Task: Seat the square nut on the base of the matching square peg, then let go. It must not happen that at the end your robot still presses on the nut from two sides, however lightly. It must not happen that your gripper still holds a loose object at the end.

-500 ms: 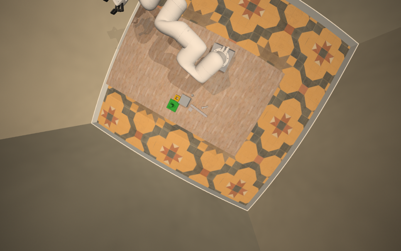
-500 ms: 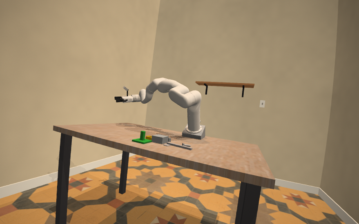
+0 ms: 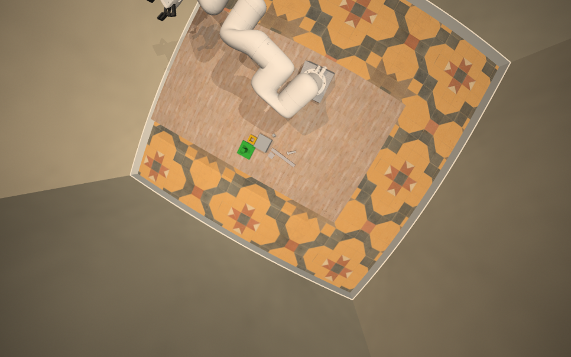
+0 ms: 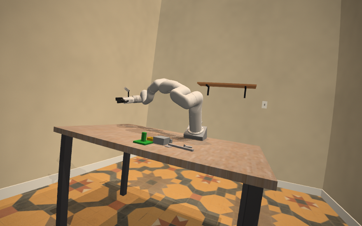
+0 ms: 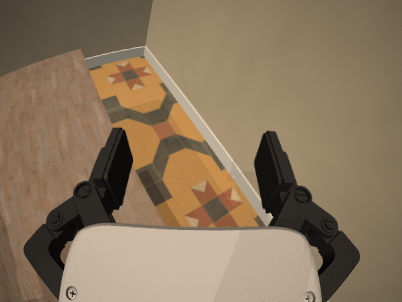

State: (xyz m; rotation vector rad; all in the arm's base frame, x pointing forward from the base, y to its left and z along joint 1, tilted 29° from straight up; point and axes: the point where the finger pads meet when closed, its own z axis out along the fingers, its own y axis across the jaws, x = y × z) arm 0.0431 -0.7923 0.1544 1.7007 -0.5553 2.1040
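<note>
The grey block is 25 cm ahead of my hand, 74 cm to the left of it and 22 cm below it. From my hand the other things lie so: bolt (21 cm ahead, 88 cm to the left, 23 cm below); then thin grey bar (25 cm ahead, 87 cm to the left, 23 cm below).
</note>
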